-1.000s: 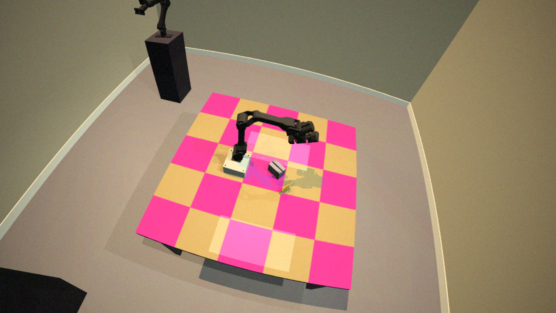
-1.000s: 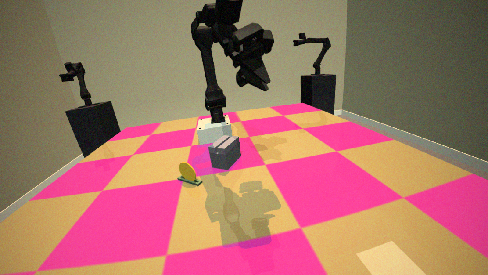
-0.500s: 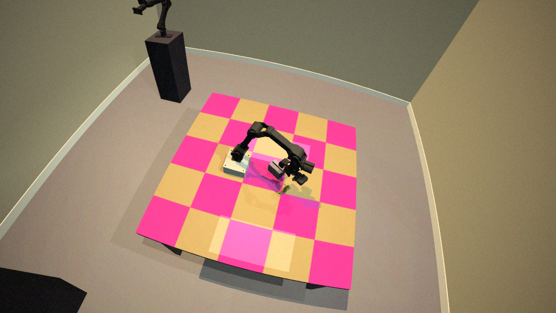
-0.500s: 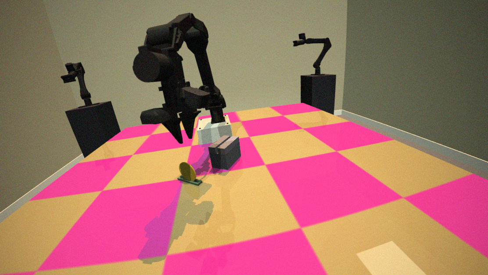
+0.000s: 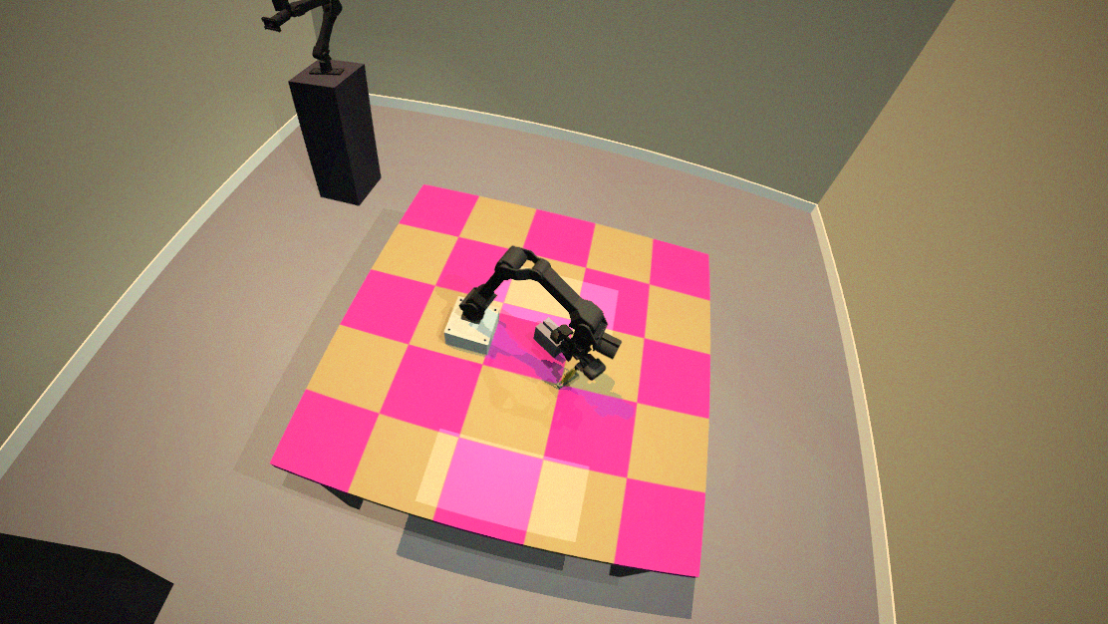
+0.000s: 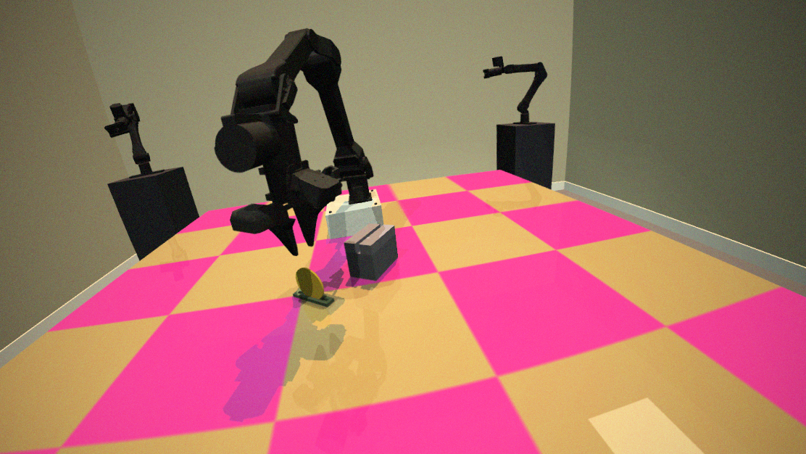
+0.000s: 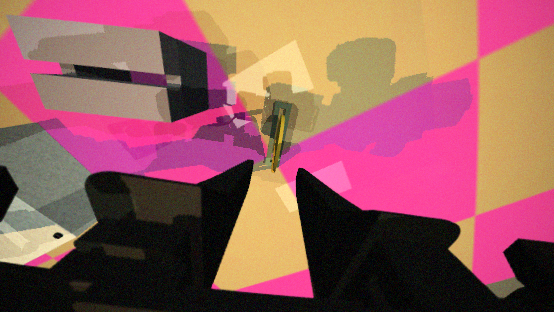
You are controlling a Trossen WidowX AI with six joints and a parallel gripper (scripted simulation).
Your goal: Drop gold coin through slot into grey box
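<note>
Right now my gripper tip is 60 mm above the gold coin.
</note>
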